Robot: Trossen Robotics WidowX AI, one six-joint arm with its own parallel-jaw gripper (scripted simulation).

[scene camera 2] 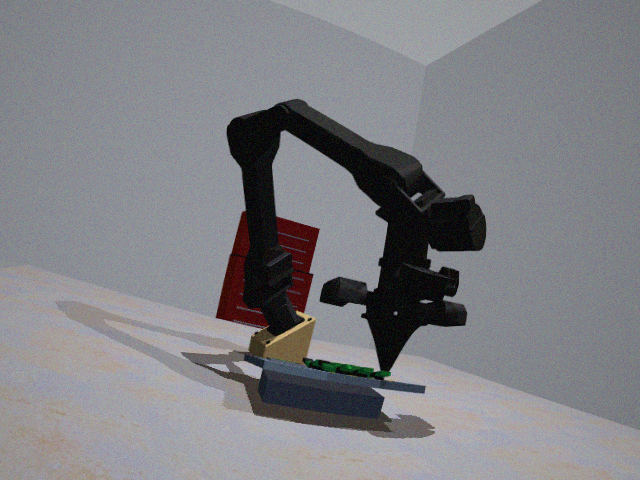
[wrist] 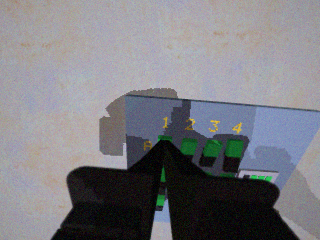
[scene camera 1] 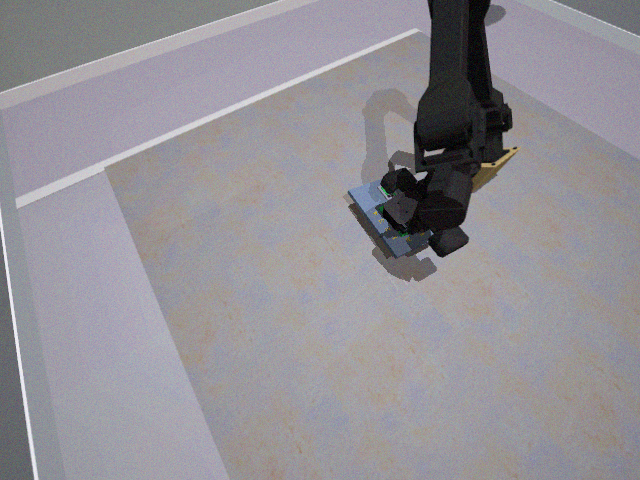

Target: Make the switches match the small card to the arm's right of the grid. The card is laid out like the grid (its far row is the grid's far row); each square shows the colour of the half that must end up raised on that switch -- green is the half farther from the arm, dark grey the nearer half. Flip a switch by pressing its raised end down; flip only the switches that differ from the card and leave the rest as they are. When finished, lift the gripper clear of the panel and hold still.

Labels:
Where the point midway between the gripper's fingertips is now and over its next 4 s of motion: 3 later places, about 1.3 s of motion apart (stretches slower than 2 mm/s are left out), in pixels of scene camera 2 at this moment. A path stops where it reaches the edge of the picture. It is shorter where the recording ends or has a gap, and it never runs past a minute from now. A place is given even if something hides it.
My gripper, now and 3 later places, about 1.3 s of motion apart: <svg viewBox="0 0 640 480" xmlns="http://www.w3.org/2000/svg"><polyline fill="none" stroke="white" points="384,371 349,317 326,359 325,362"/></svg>

